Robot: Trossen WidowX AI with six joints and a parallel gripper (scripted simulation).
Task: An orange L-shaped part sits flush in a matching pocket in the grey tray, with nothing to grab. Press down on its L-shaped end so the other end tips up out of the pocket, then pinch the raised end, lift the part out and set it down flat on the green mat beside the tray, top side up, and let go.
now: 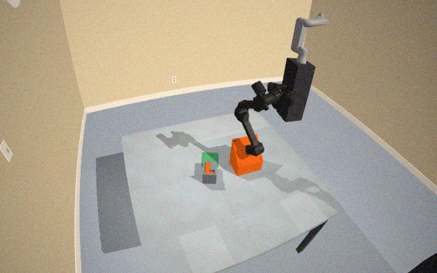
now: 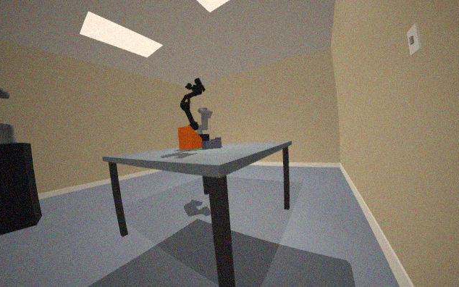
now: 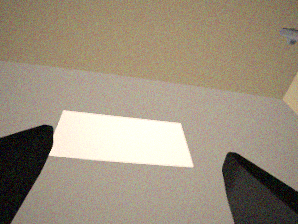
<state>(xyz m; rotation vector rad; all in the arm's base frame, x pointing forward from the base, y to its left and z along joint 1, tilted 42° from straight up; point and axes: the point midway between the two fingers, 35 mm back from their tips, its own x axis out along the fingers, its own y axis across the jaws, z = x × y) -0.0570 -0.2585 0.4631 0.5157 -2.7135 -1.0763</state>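
Right now the orange l-shaped part is 620 mm below my gripper tip, 420 mm ahead of it and 70 mm to the right of it. From my gripper tip the other things lie so: green mat 680 mm below, 380 mm ahead, 230 mm to the right.
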